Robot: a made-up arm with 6 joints. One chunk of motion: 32 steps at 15 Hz.
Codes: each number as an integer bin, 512 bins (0 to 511) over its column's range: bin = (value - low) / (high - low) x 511, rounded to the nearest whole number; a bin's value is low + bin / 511 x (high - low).
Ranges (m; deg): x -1.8..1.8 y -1.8..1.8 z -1.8..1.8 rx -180..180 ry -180..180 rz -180..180
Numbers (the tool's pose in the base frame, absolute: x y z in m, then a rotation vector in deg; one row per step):
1: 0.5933 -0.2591 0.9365 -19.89 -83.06 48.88
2: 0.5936 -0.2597 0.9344 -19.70 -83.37 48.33
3: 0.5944 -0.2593 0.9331 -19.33 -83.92 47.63
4: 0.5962 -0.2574 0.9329 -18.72 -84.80 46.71
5: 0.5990 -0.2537 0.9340 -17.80 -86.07 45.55
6: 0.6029 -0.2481 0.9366 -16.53 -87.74 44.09
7: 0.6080 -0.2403 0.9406 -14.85 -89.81 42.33
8: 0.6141 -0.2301 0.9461 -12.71 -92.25 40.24
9: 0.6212 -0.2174 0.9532 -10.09 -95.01 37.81
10: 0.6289 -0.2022 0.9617 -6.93 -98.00 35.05
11: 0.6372 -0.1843 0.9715 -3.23 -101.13 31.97
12: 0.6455 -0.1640 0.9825 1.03 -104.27 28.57
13: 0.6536 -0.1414 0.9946 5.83 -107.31 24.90
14: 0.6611 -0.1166 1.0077 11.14 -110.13 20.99
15: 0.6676 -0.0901 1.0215 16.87 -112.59 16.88
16: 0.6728 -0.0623 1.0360 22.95 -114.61 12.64
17: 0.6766 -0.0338 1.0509 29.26 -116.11 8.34
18: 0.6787 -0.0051 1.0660 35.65 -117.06 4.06
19: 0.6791 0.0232 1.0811 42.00 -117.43 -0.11
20: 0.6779 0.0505 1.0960 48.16 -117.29 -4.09
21: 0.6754 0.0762 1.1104 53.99 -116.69 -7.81
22: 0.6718 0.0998 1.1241 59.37 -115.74 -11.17
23: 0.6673 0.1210 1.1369 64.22 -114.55 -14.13
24: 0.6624 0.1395 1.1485 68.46 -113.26 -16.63
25: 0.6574 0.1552 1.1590 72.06 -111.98 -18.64
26: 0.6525 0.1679 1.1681 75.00 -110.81 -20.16
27: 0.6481 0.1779 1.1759 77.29 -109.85 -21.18
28: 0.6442 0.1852 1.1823 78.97 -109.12 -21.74
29: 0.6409 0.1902 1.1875 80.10 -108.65 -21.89
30: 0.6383 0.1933 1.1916 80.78 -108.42 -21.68
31: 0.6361 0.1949 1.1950 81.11 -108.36 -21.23
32: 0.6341 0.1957 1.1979 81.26 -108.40 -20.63
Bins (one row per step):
1: 340 219 388 227 138 325
2: 340 219 388 228 137 324
3: 340 219 388 228 136 323
4: 340 219 388 229 135 322
5: 341 219 388 230 133 320
6: 341 220 388 232 131 318
7: 342 221 389 234 128 316
8: 343 223 390 237 125 313
9: 344 225 391 241 121 309
10: 345 227 392 246 116 305
11: 346 229 393 251 112 301
12: 347 232 395 257 107 296
13: 348 235 397 264 103 291
14: 349 239 399 271 99 285
15: 350 243 400 279 96 279
16: 351 247 403 288 93 273
17: 352 251 405 297 91 267
18: 352 255 407 306 89 261
19: 352 259 409 315 89 255
20: 352 263 411 324 89 250
21: 351 266 413 332 90 244
22: 351 270 415 340 91 240
23: 350 273 417 347 93 235
24: 350 275 419 353 95 232
25: 349 278 420 358 97 229
26: 348 279 421 362 98 227
27: 347 281 422 365 100 225
28: 347 282 423 368 101 225
29: 346 282 424 369 101 224
30: 346 283 425 370 102 225
31: 346 283 425 371 102 225
32: 346 283 426 371 102 226

